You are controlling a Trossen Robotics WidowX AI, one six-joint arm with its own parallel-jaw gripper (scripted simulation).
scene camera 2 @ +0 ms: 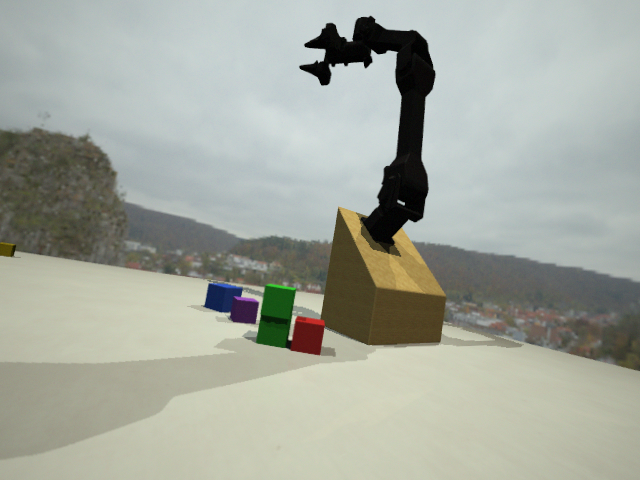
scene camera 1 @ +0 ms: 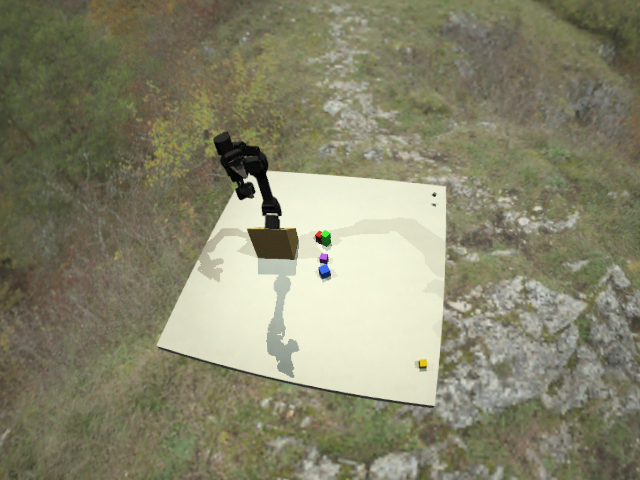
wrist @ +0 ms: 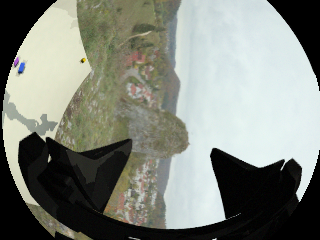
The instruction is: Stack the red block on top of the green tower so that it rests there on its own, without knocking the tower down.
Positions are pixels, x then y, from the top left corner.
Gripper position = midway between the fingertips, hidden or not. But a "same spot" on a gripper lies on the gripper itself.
Scene:
my gripper: scene camera 2 302, 56; scene camera 1; wrist
same spot on my gripper: (scene camera 1: 236, 165) = (wrist: 247, 201)

